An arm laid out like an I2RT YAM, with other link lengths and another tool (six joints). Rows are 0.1 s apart.
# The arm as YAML. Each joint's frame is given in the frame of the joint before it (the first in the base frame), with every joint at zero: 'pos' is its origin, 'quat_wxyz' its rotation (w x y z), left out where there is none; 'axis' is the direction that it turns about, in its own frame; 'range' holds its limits. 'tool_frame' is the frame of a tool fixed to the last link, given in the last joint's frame.
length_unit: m
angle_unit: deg
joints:
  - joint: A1
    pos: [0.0, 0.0, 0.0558]
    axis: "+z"
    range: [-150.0, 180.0]
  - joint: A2
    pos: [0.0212, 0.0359, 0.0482]
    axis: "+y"
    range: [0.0, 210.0]
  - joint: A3
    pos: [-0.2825, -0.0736, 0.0]
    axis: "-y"
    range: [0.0, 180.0]
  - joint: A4
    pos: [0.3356, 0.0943, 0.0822]
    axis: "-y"
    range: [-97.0, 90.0]
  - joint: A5
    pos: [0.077, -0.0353, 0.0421]
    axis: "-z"
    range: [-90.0, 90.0]
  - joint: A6
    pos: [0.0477, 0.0, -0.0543]
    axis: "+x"
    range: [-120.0, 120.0]
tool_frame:
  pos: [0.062, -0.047, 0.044]
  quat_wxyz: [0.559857, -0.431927, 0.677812, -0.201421]
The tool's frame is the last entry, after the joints.
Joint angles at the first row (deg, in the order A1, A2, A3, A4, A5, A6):
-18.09 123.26 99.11 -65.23 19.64 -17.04
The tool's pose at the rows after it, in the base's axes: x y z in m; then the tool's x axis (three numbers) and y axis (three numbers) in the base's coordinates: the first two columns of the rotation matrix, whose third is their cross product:
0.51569, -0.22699, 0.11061, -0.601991, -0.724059, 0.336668, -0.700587, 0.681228, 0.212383
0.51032, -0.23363, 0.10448, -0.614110, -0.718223, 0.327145, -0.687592, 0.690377, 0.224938
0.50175, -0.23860, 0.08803, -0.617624, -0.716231, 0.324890, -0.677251, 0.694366, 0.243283
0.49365, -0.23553, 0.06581, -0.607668, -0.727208, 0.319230, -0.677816, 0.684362, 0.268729
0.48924, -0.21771, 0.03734, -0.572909, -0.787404, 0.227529, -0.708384, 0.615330, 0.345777
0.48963, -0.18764, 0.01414, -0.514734, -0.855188, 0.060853, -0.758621, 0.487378, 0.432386
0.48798, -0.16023, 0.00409, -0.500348, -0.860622, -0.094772, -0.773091, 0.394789, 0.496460
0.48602, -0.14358, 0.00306, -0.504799, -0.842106, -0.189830, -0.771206, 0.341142, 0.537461
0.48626, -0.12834, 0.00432, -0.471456, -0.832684, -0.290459, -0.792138, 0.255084, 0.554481
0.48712, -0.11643, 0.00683, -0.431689, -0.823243, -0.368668, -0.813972, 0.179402, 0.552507
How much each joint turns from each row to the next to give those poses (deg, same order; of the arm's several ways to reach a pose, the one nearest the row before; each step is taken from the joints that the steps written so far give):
-0.70 0.00 -0.06 0.17 1.55 0.66
-0.94 0.07 -0.73 0.31 -0.79 0.11
-0.89 0.02 -2.53 1.70 -0.50 -0.31
-0.20 0.00 -3.50 2.43 -0.81 -0.63
0.18 0.00 -3.52 1.94 -6.34 -2.87
0.54 0.00 -2.51 0.62 -10.20 -4.52
0.61 0.00 -1.03 -1.53 -9.47 -1.40
0.33 0.00 0.00 -2.17 -6.05 -0.30
0.00 0.00 0.00 -1.85 -5.77 -3.22
0.00 0.00 0.00 -1.43 -4.26 -3.41

